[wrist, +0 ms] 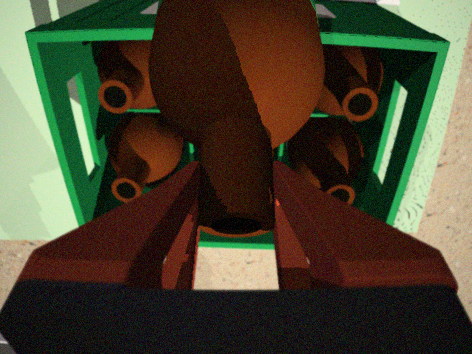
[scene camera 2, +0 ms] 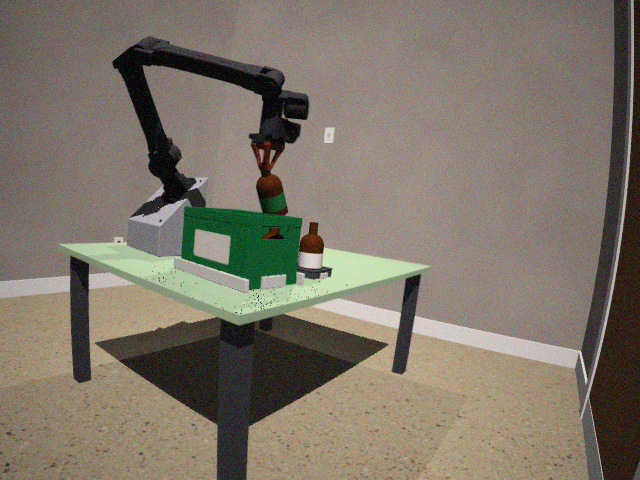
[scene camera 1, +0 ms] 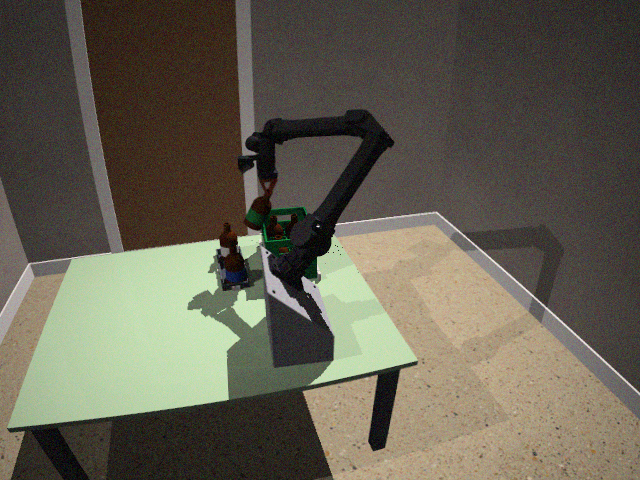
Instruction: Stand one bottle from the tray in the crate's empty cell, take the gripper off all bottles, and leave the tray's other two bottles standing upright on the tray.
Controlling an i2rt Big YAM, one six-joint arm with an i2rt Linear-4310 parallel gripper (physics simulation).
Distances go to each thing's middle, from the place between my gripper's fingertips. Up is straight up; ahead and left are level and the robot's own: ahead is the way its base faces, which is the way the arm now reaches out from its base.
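Green-label brown bottle [scene camera 2: 269,187], 4 cm left of my hand, 6 cm below it. Pale low rail [scene camera 2: 241,284], 17 cm to the right of my hand, 28 cm below it.
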